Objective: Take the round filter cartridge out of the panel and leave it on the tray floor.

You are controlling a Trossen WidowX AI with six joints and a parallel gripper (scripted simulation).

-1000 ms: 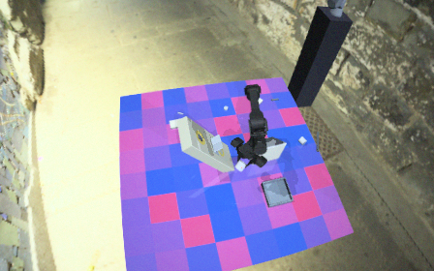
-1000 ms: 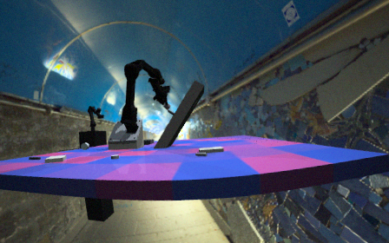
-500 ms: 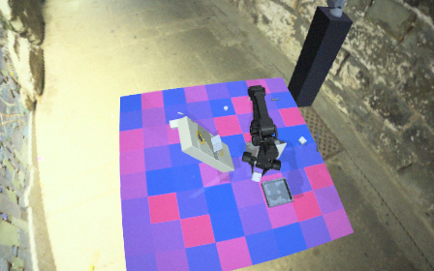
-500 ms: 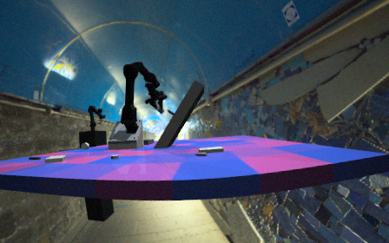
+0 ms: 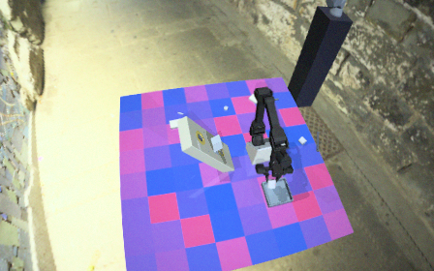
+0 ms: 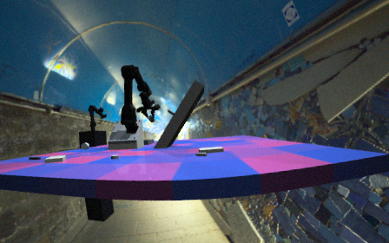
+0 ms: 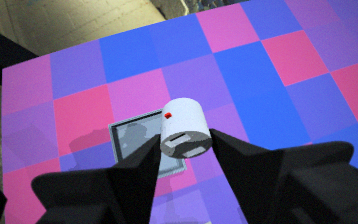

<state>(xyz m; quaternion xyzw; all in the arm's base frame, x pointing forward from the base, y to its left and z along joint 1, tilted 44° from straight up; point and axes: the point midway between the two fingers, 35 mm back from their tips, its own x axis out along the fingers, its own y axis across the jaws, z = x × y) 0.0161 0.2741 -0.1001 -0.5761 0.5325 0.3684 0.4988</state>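
Now: the grey tray 190 mm below my gripper tip and 90 mm behind it. Round my gripper tip: round filter cartridge: right at my gripper tip.
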